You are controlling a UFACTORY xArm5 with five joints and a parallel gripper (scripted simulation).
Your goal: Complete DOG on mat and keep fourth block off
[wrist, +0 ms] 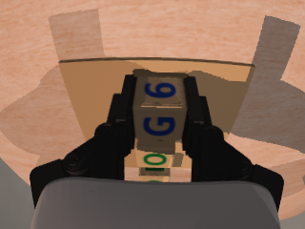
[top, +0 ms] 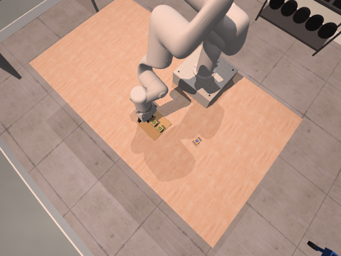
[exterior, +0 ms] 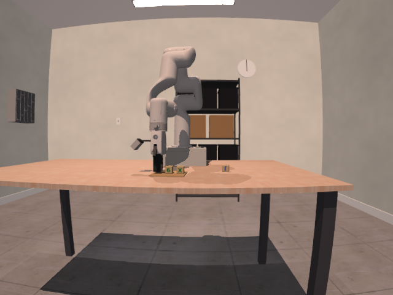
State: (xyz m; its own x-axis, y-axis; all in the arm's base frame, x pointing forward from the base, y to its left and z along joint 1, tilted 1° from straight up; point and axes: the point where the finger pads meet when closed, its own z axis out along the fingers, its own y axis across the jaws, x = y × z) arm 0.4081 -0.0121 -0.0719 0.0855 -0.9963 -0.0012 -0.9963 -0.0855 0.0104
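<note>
My hand is 10 mm above the blue-lettered block. From my hand the other things lie so: mat (50 mm to the left, 30 mm below).
</note>
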